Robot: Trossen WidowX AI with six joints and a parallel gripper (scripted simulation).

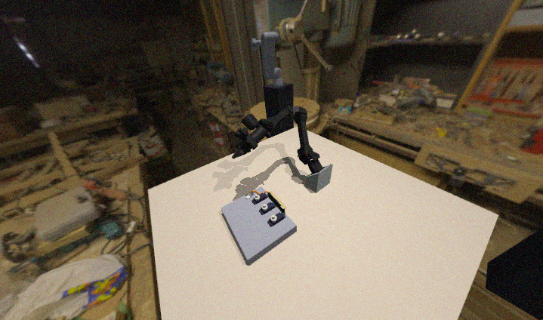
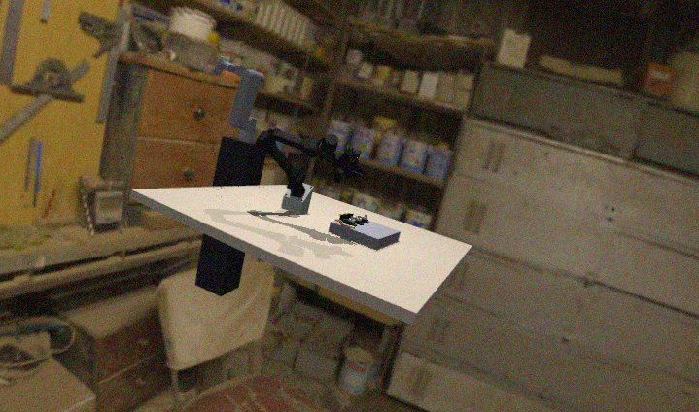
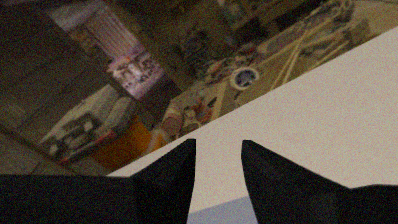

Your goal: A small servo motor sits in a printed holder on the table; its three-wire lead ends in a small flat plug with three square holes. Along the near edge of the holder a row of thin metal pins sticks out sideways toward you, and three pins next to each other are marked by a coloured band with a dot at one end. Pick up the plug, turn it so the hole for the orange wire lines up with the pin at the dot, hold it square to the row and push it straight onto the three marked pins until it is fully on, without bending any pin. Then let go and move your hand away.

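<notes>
My gripper tip is now 70 mm past the light band, 220 mm to the right of it and 220 mm above it. Round my gripper tip: red dot (70 mm behind, 220 mm to the left, 220 mm below); grey-blue printed holder (80 mm ahead, 150 mm to the left, 270 mm below).
</notes>
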